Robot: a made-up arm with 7 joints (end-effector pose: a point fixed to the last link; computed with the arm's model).
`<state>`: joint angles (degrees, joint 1 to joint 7).
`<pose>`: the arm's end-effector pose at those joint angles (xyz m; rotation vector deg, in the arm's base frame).
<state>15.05 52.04 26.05 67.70 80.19 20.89 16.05</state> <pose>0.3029 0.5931 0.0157 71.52 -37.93 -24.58</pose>
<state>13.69 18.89 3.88 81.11 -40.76 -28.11 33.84</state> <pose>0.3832 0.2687 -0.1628 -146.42 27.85 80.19</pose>
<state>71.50 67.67 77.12 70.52 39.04 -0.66 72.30</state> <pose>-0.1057 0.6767 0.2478 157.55 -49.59 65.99</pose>
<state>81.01 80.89 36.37 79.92 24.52 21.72 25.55</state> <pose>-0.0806 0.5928 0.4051 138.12 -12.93 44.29</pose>
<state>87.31 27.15 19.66 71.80 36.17 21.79 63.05</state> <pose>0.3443 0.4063 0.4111 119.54 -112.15 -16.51</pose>
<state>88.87 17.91 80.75 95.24 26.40 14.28 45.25</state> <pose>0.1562 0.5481 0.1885 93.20 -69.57 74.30</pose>
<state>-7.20 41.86 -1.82 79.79 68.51 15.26 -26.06</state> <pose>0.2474 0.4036 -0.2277 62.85 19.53 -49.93</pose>
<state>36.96 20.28 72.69 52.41 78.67 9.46 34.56</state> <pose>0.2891 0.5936 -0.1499 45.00 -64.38 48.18</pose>
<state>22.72 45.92 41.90 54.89 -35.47 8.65 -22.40</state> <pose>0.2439 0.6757 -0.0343 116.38 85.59 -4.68</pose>
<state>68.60 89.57 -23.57 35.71 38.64 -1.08 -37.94</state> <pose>0.1223 0.7964 0.2391 99.17 60.14 41.97</pose>
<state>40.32 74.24 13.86 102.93 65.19 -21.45 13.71</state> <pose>0.2044 0.4104 0.3183 143.88 -79.15 11.88</pose>
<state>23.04 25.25 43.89 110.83 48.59 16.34 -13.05</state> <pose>0.2130 0.4226 0.1100 90.62 -30.59 15.47</pose>
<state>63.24 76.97 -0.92 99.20 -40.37 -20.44 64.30</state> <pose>0.2264 0.4472 0.3526 -112.90 -53.22 47.73</pose>
